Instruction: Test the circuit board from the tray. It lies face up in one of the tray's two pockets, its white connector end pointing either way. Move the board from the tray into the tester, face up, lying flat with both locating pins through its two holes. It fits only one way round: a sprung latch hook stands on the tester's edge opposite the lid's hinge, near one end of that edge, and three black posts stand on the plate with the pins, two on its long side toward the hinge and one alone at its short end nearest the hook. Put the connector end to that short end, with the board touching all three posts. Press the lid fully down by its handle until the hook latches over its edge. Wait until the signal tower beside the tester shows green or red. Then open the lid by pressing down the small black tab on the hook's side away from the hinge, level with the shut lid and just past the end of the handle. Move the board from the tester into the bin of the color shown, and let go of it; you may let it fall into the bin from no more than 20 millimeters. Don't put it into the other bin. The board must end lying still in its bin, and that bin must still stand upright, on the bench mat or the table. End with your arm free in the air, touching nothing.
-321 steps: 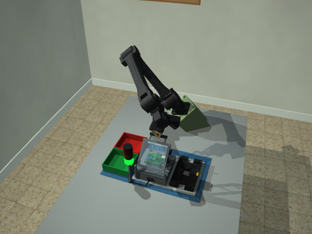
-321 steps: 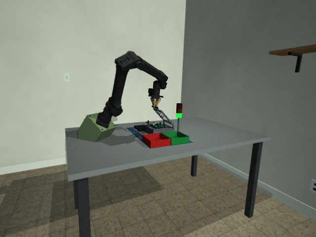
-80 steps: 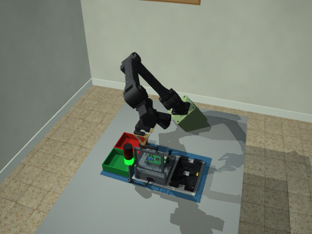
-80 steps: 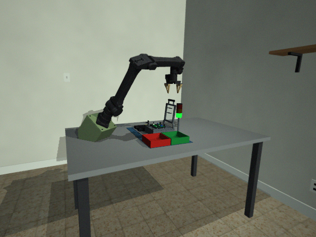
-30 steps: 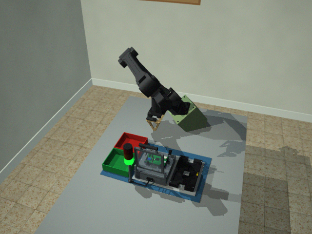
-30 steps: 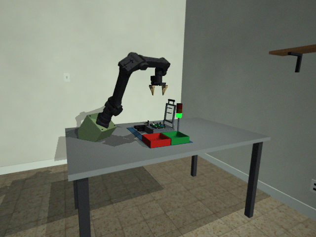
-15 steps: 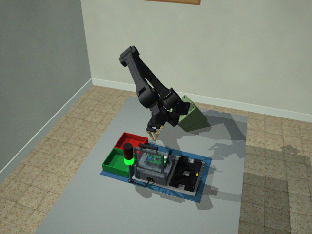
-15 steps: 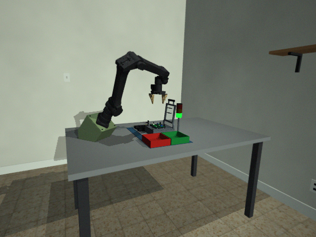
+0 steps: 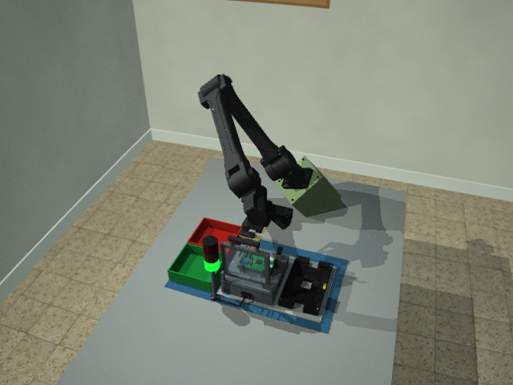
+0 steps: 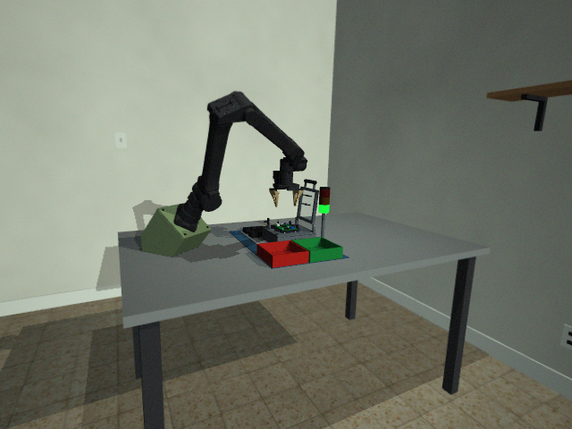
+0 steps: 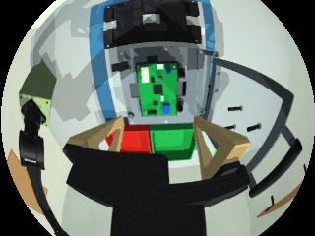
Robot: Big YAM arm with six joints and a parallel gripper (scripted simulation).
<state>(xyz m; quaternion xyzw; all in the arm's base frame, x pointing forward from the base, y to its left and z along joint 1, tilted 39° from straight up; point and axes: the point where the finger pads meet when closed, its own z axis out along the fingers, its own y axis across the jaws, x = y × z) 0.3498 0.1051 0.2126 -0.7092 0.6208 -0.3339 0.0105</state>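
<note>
My hand is 100 mm above the green circuit board. Round my hand: tester plate: 10 mm ahead, 10 mm to the left, 100 mm below; then latch hook: 60 mm behind, 60 mm to the left, 80 mm below; then clear lid: 110 mm ahead, 10 mm to the left, 10 mm above.
</note>
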